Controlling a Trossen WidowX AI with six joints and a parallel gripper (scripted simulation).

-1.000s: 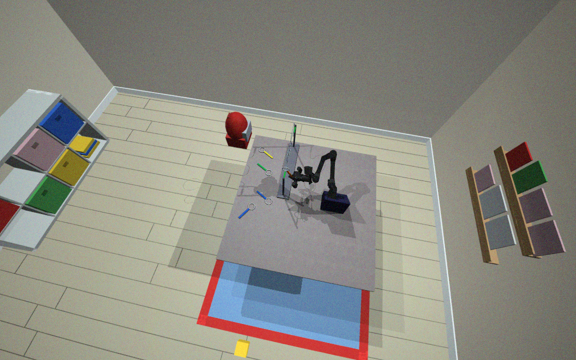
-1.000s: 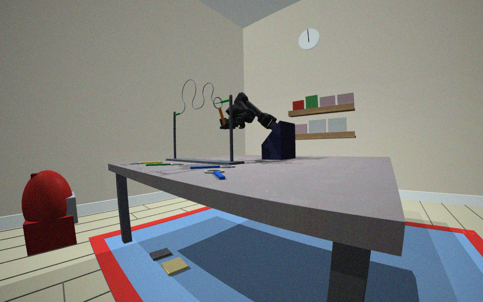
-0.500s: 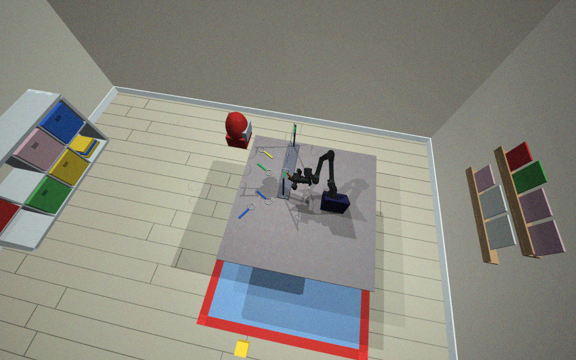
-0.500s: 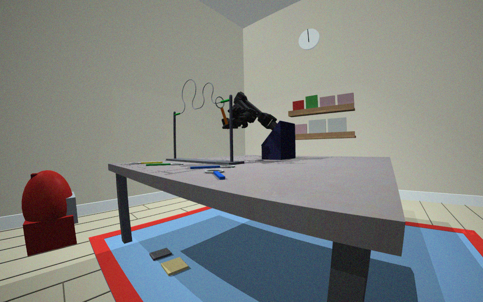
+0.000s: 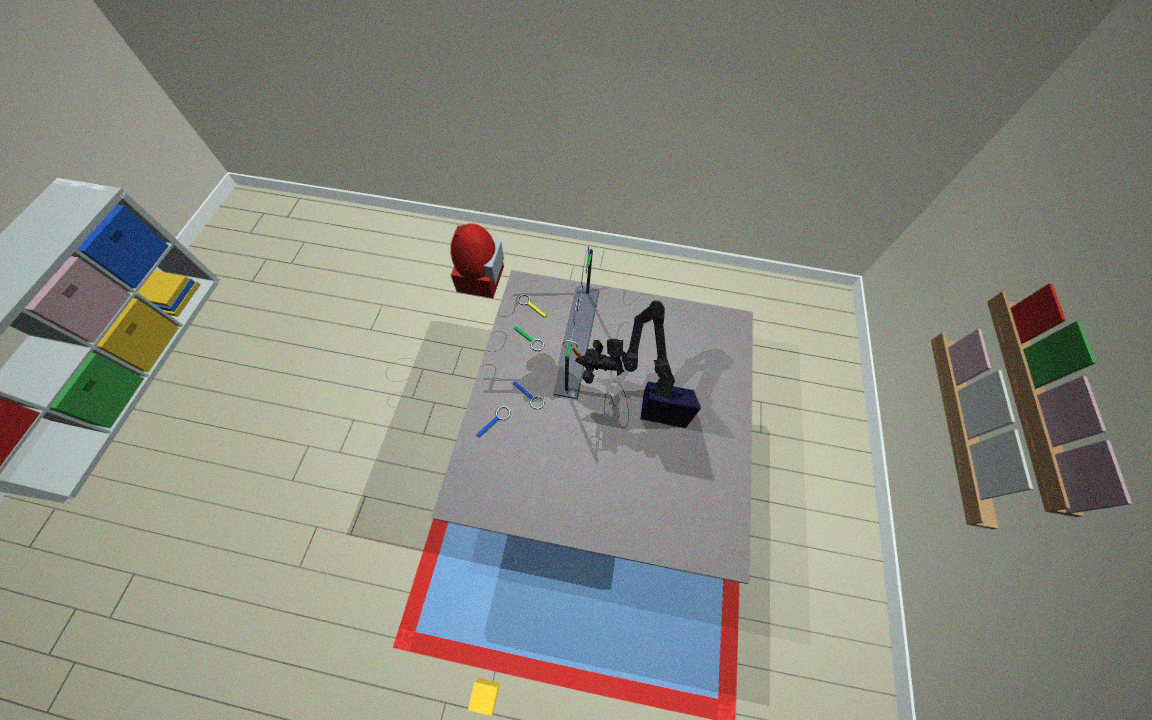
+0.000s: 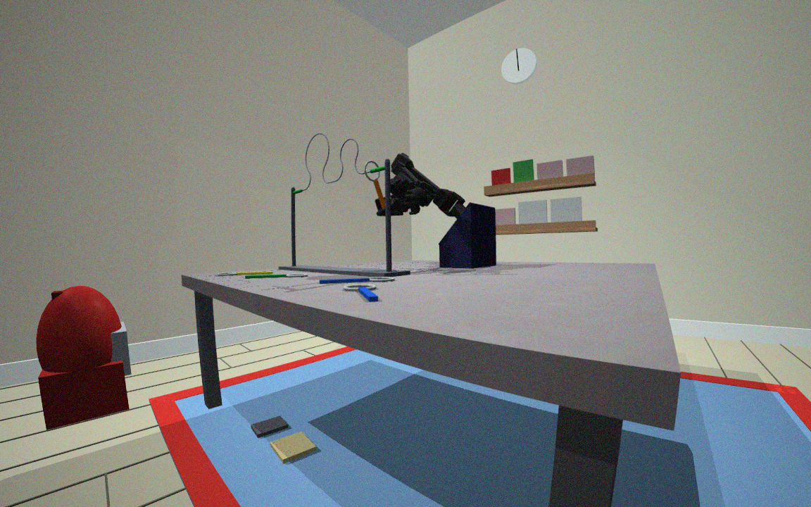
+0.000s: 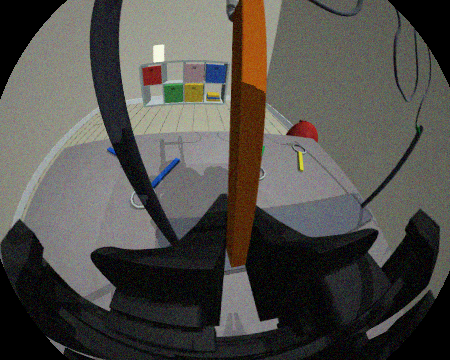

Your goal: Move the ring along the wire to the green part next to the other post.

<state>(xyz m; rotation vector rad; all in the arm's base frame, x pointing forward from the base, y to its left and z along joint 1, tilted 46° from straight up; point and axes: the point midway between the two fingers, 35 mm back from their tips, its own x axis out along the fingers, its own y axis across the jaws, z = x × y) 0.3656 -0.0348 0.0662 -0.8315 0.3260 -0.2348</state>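
My gripper tip is now 9 cm below the ring with orange handle and 1 cm short of it.
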